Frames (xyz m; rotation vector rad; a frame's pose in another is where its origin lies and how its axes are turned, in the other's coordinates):
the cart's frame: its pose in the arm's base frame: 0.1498 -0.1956 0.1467 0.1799 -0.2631 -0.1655
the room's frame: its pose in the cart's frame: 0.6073 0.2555 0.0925 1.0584 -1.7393 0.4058
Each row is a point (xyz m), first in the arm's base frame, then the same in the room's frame.
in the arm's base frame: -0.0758 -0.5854 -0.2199
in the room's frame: 0.1427 0.1992 1.1355
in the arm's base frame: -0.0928 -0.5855 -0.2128
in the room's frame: 0.1547 0.2125 1.1398
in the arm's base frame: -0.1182 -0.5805 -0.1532
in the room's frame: 0.2049 0.2412 1.1102
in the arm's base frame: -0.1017 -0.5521 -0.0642
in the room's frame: 0.2465 0.2572 1.0264
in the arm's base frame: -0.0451 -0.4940 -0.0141
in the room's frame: 0.2272 0.2587 0.9330
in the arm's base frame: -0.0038 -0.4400 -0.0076
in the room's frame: 0.1848 0.2643 0.8797
